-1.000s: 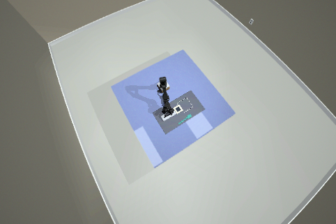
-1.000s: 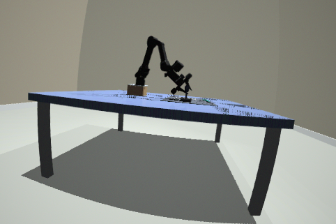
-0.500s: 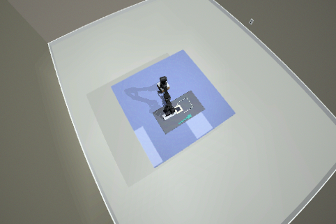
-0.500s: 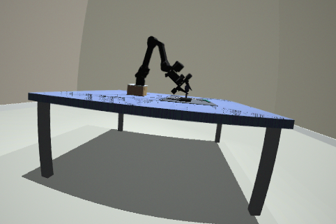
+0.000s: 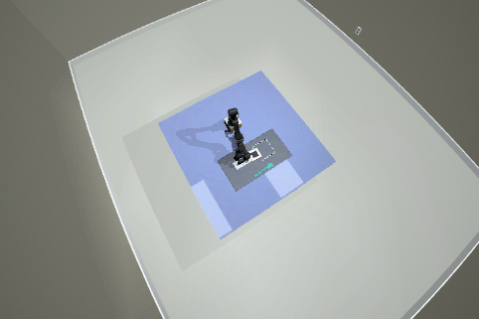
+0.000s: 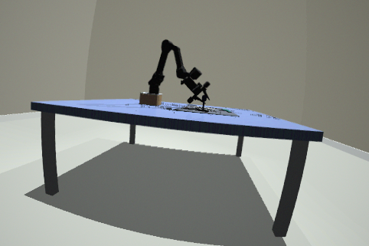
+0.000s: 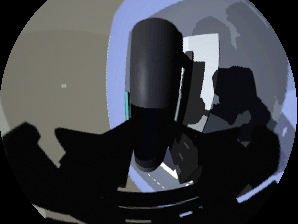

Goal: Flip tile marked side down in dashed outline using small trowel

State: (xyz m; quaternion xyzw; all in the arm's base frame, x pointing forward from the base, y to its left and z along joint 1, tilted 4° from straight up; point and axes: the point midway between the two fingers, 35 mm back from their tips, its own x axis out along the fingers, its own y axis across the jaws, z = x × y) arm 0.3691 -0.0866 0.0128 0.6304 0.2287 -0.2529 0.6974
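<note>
The teal trowel is 140 mm ahead of my gripper tip, 110 mm to the left of it and 50 mm below it. Also, from my gripper tip: dark mat (90 mm to the left, 70 mm below); small trowel (20 mm behind, 10 mm below); white tile (100 mm to the left, 50 mm below, 30 mm behind).
</note>
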